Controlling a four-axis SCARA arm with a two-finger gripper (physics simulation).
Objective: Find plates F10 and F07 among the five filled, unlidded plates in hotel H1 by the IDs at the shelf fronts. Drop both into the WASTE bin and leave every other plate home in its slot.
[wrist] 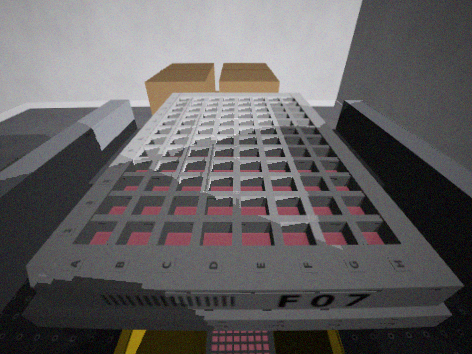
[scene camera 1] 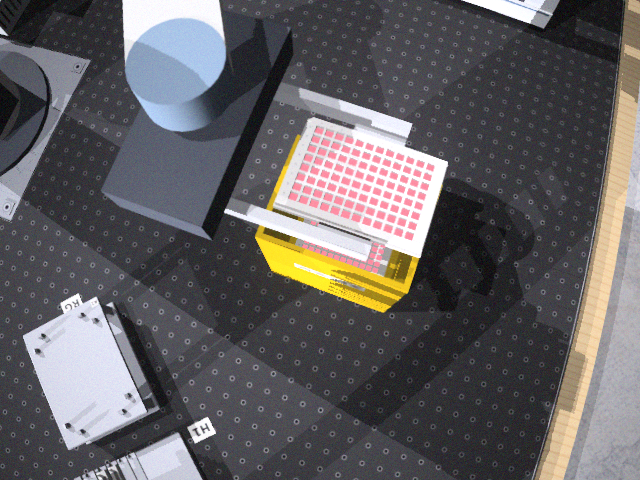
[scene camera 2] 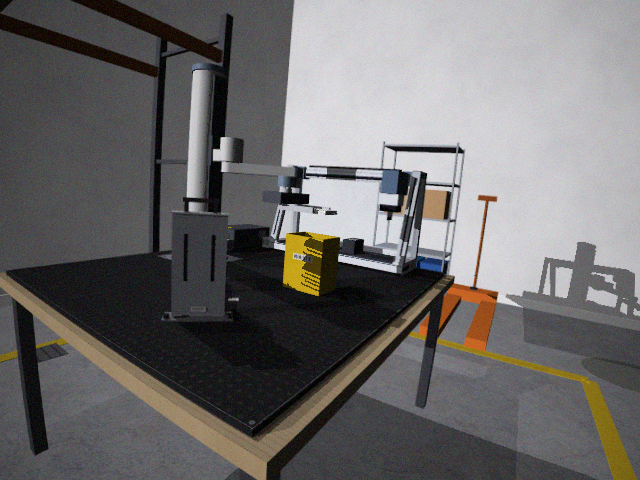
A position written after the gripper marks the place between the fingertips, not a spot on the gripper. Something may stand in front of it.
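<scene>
Plate F07 (scene camera 1: 374, 188) (wrist: 227, 211). Plate F10 (scene camera 1: 377, 261). The gripper (scene camera 2: 321, 210) (wrist: 236, 119).
</scene>
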